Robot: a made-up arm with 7 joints. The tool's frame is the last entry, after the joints.
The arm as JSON. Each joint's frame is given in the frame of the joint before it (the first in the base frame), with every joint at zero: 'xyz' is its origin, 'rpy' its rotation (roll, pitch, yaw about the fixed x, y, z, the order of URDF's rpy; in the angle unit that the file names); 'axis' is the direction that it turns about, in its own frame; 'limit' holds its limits. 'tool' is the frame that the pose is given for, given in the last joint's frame.
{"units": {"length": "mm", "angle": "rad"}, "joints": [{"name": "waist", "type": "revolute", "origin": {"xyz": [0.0, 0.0, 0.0], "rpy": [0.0, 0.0, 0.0]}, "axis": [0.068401, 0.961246, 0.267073], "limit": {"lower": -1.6, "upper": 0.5}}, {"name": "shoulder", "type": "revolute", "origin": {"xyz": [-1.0, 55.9, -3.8], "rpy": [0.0, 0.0, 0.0]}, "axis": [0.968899, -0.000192, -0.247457], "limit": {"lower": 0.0, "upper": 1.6}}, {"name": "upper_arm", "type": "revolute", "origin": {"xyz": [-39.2, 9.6, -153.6], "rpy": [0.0, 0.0, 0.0]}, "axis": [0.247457, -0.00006, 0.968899], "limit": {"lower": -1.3, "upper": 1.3}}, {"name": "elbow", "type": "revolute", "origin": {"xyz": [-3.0, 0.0, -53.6], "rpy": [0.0, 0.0, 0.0]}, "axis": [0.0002, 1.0, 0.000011], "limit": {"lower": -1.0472, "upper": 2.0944}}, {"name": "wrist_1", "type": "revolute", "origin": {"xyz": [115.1, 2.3, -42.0], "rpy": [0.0, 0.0, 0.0]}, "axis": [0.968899, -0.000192, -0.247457], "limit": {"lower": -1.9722, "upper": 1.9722}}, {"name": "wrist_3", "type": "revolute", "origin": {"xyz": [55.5, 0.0, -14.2], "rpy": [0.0, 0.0, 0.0]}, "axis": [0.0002, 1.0, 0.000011], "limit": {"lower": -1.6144, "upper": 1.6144}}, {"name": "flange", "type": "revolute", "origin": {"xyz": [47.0, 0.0, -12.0], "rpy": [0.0, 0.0, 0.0]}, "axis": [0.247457, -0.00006, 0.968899], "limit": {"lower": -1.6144, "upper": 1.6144}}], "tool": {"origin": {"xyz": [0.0, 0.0, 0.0], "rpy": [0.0, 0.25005, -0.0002]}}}
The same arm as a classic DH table. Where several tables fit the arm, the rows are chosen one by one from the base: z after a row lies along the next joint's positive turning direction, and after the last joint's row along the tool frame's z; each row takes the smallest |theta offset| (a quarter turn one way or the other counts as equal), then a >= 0, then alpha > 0; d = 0 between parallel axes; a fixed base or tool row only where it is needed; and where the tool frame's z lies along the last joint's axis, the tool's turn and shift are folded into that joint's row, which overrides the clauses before.
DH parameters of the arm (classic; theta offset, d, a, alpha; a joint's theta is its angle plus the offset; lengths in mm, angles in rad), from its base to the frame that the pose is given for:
base (fixed): -0.0710 0.0 0.0 -1.3004
waist: -1.3111 52.6 -19.2 -1.5708
shoulder: 1.2915 0.0 -9.6 1.5708
upper_arm: 1.5708 -211.2 10.4 -1.5708
elbow: 1.5708 2.3 12.2 1.5708
wrist_1: 0.0000 179.2 0.0 -1.5708
wrist_3: -1.5708 0.0 48.5 1.5708
flange: 0.0000 0.0 0.0 0.0000
Joint limits (rad, base to tool): -1.6000..0.5000 0.0000..1.6000 -1.3000..1.3000 -1.0472..2.0944 -1.9722..1.9722 -1.6144..1.6144 -1.6144..1.6144

